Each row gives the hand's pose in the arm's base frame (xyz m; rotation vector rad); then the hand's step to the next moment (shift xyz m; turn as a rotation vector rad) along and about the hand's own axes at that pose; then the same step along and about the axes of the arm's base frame.
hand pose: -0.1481 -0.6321 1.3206 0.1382 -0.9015 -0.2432
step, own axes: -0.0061 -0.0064 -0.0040 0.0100 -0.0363 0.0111
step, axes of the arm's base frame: -0.0014 -0.0045 -0.0085 -0.0083 -0.0378 0.0064
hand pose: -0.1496 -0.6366 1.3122 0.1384 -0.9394 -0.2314
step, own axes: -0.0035 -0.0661 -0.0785 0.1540 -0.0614 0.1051
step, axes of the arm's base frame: 0.0527 -0.0616 -0.0630 -0.0062 -0.1006 0.1684
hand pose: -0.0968 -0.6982 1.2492 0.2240 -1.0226 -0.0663
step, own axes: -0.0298 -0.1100 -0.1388 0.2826 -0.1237 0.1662
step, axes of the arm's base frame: 0.1082 -0.0811 -0.1182 0.0119 -0.1912 0.2934
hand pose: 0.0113 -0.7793 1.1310 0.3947 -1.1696 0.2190
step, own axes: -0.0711 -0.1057 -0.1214 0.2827 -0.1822 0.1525
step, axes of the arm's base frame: 0.1149 -0.0438 -0.1259 0.0451 -0.2389 0.2780
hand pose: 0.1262 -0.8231 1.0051 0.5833 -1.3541 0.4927
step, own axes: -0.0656 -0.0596 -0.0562 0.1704 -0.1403 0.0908
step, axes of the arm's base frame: 0.0703 -0.0088 -0.0775 0.0475 -0.1665 0.1643
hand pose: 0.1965 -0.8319 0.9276 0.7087 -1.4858 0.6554
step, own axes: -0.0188 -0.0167 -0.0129 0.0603 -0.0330 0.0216
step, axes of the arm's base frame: 0.0212 -0.0001 -0.0187 0.0109 -0.0402 0.0588
